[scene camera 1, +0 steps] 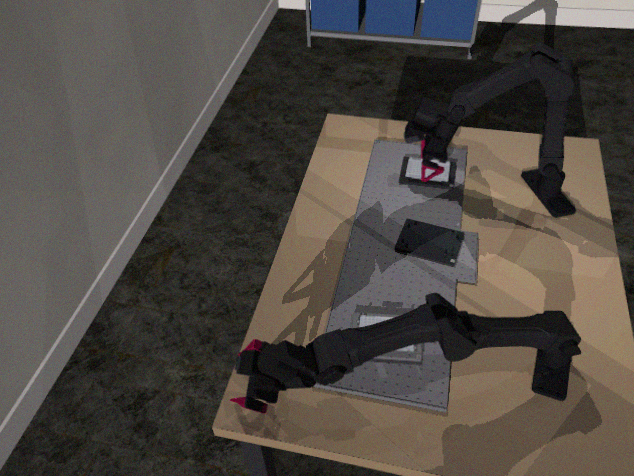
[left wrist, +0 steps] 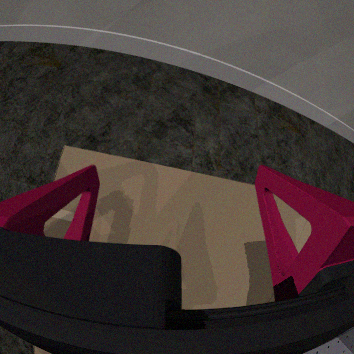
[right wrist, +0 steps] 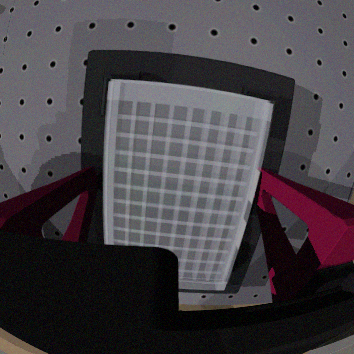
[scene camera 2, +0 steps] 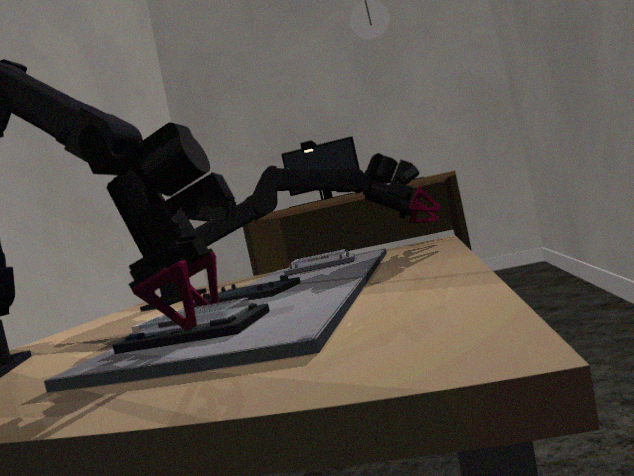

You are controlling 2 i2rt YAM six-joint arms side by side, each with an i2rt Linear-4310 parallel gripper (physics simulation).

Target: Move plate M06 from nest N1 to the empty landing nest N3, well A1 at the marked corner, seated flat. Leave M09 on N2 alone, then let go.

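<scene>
A clear-white gridded plate (scene camera 1: 413,168) (scene camera 2: 225,310) (right wrist: 175,200) lies in a dark nest (scene camera 1: 403,177) (scene camera 2: 168,340) (right wrist: 190,65) at the far end of the board. My right gripper (scene camera 1: 425,164) (scene camera 2: 201,313) (right wrist: 174,175) is open, with a finger beside each long side of this plate. A dark nest (scene camera 1: 432,240) (scene camera 2: 261,287) at mid-board is empty. A second white plate (scene camera 1: 376,320) sits in a light grey nest (scene camera 1: 417,360) at the near end, partly hidden by my left arm. My left gripper (scene camera 1: 237,376) (scene camera 2: 437,214) (left wrist: 176,173) is open and empty above the table corner. Plate and nest labels are unreadable.
The nests stand on a grey perforated board (scene camera 1: 394,281) (scene camera 2: 312,317) (right wrist: 30,45) on a wooden table (scene camera 1: 317,169) (scene camera 2: 435,317) (left wrist: 165,185). My left arm reaches across the board's near end. A monitor (scene camera 2: 327,154) and a shelf with blue bins (scene camera 1: 389,17) stand beyond the table.
</scene>
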